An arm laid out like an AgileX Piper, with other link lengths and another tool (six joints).
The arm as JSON. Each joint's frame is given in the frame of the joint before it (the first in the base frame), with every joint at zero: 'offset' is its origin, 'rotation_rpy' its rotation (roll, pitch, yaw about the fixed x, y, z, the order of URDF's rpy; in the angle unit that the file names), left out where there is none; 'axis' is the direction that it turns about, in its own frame. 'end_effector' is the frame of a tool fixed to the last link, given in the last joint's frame.
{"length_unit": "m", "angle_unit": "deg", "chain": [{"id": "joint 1", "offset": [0.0, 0.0, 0.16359], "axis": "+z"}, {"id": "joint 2", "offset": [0.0, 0.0, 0.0], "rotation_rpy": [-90.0, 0.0, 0.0], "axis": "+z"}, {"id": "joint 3", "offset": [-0.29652, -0.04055, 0.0], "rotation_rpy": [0.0, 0.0, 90.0], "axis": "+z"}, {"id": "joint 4", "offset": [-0.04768, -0.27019, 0.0], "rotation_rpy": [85.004, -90.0, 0.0], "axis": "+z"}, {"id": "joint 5", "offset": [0.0, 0.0, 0.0], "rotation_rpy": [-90.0, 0.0, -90.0], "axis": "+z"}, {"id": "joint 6", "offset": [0.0, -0.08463, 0.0], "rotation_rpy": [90.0, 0.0, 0.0], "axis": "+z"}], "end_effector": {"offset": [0.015, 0.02, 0.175], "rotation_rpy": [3.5, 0.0, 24.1]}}
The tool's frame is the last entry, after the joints.
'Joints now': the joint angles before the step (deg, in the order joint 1, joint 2, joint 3, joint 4, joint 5, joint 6). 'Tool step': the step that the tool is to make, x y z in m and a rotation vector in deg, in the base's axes. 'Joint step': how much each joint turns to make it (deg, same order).
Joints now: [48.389, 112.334, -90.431, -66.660, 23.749, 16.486]
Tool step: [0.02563, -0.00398, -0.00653, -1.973, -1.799, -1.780]
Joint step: [-1.246, 4.002, -4.201, -2.530, 1.355, 0.153]
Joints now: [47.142, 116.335, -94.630, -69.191, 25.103, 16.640]
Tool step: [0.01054, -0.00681, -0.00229, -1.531, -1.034, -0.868]
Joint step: [-0.690, 1.138, -0.980, -1.675, 0.735, 0.002]
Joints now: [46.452, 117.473, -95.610, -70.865, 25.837, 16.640]
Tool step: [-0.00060, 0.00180, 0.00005, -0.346, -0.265, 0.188]
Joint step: [0.253, 0.164, -0.161, -0.390, 0.199, -0.003]
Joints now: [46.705, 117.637, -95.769, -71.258, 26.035, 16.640]
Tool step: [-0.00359, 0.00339, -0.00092, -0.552, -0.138, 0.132]
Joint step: [0.715, 0.127, -0.050, -0.288, 0.735, 0.002]
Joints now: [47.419, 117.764, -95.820, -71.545, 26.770, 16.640]
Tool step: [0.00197, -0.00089, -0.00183, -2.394, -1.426, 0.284]
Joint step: [0.354, 0.570, -0.018, -2.548, 0.894, 0.023]
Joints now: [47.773, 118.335, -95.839, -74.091, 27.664, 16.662]
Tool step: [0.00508, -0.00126, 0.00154, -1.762, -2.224, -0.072]
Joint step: [0.200, 0.690, -0.068, -4.576, 0.903, 2.225]
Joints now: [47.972, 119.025, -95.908, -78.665, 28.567, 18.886]
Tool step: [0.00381, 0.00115, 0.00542, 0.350, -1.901, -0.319]
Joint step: [0.174, 0.343, -0.040, -4.495, 0.538, 4.028]
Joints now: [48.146, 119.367, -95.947, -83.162, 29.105, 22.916]
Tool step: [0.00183, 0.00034, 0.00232, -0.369, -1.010, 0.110]
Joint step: [0.043, 0.163, 0.009, -2.030, 0.195, 1.216]
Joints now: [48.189, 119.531, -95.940, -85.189, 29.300, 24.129]
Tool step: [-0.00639, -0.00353, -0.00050, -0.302, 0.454, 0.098]
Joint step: [0.235, -1.319, 1.848, 0.160, 0.085, 0.017]
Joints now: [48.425, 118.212, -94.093, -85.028, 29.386, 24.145]
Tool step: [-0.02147, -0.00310, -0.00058, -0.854, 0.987, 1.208]
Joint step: [1.276, -3.498, 4.788, 0.201, 0.001, -0.004]
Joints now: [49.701, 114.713, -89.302, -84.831, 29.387, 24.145]
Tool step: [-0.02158, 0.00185, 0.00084, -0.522, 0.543, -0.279]
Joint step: [2.547, -2.112, 2.585, 1.106, 2.626, -0.025]
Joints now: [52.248, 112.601, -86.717, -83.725, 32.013, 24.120]
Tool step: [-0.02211, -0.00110, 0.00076, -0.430, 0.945, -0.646]
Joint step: [2.539, -2.266, 2.450, 2.157, 2.863, -0.654]
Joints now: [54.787, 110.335, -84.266, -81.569, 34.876, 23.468]
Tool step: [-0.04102, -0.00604, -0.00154, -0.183, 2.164, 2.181]
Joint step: [3.002, -6.046, 7.439, 1.794, 0.124, 0.107]
